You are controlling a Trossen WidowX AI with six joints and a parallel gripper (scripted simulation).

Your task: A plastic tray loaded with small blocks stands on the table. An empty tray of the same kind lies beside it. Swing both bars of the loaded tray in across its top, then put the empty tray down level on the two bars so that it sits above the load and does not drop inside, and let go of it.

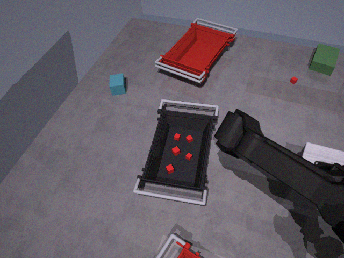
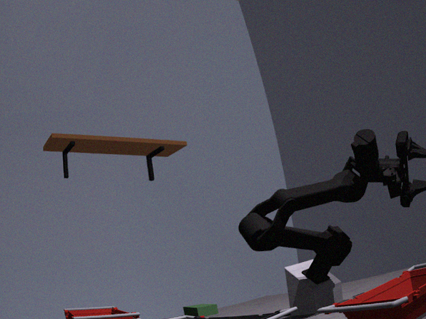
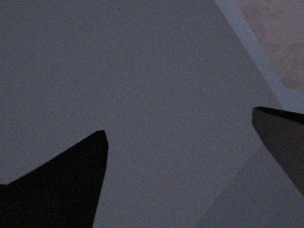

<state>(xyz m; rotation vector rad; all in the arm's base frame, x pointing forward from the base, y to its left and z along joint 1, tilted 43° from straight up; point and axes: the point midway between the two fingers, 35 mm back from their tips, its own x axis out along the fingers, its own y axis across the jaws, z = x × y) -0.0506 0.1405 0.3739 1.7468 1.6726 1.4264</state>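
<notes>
The red tray is 230 mm ahead of my gripper tip, 220 mm below it and 40 mm to the right of it. From my gripper tip the other things lie so: teal cube: 730 mm ahead, 600 mm to the right, 250 mm below; green cube: 950 mm to the right, 250 mm below, 30 mm ahead.
</notes>
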